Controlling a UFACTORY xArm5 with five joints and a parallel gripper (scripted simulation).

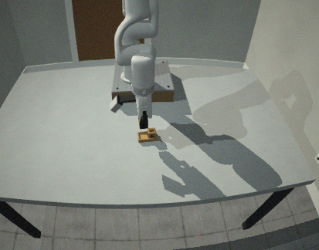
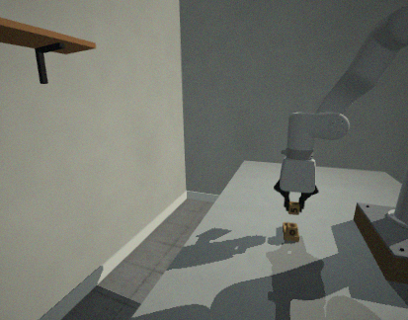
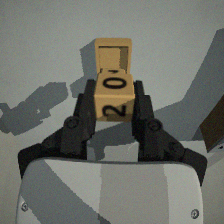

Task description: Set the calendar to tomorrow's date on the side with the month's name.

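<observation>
The wooden calendar tray is 90 mm below my hand and 20 mm to the left of it.
</observation>
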